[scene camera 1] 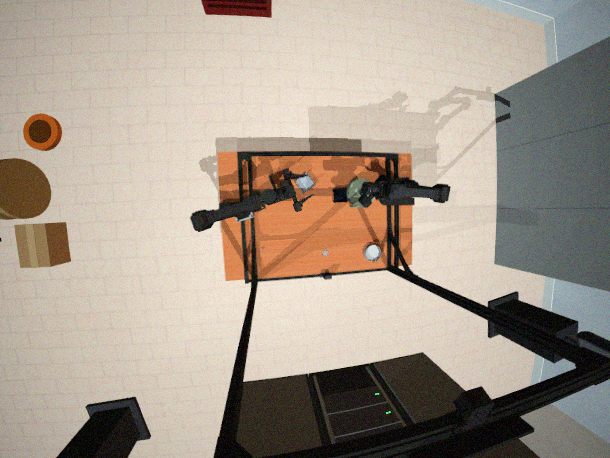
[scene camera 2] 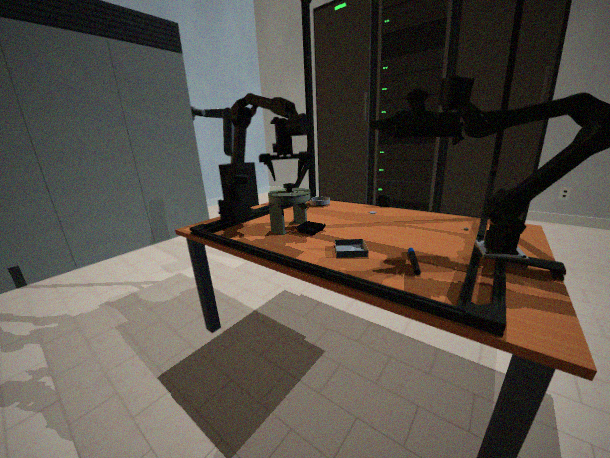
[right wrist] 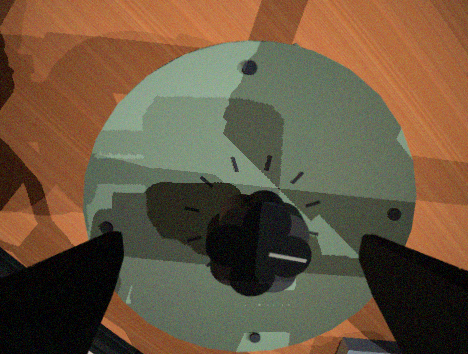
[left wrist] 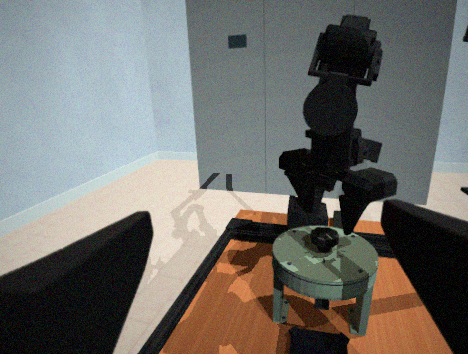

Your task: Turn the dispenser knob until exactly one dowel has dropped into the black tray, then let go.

Labels:
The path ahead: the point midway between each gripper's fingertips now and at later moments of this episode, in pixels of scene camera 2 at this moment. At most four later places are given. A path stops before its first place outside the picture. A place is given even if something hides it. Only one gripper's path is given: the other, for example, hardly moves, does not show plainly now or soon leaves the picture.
My right gripper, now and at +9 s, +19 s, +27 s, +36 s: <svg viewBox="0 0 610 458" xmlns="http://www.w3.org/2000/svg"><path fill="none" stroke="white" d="M286 180L291 192L286 192L285 192L282 192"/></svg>

